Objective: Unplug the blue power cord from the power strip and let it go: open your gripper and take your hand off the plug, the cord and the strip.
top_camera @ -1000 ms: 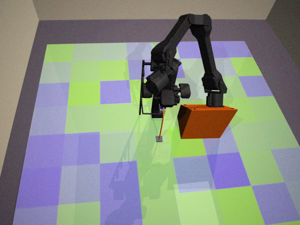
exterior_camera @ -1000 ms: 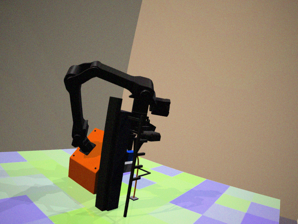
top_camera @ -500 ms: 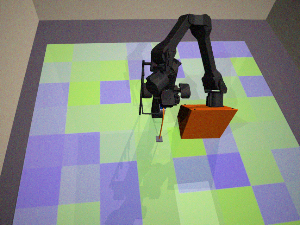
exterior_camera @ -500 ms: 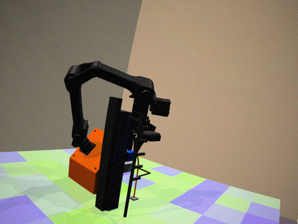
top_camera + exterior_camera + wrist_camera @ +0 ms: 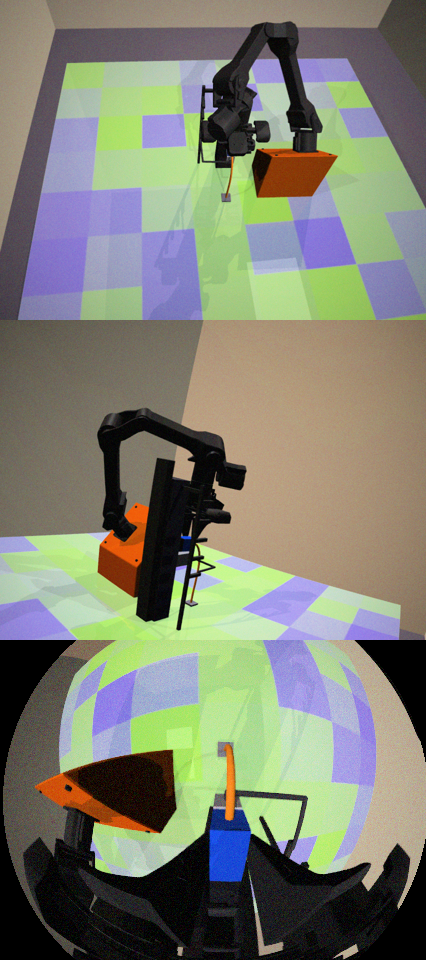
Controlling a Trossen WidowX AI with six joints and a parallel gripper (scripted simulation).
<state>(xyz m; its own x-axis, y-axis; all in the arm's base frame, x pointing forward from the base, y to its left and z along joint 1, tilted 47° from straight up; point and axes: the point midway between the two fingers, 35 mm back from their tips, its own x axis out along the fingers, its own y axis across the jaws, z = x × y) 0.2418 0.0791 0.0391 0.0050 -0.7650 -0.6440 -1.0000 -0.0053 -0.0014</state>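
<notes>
The blue plug is 30 mm to the right of my gripper tip.
</notes>
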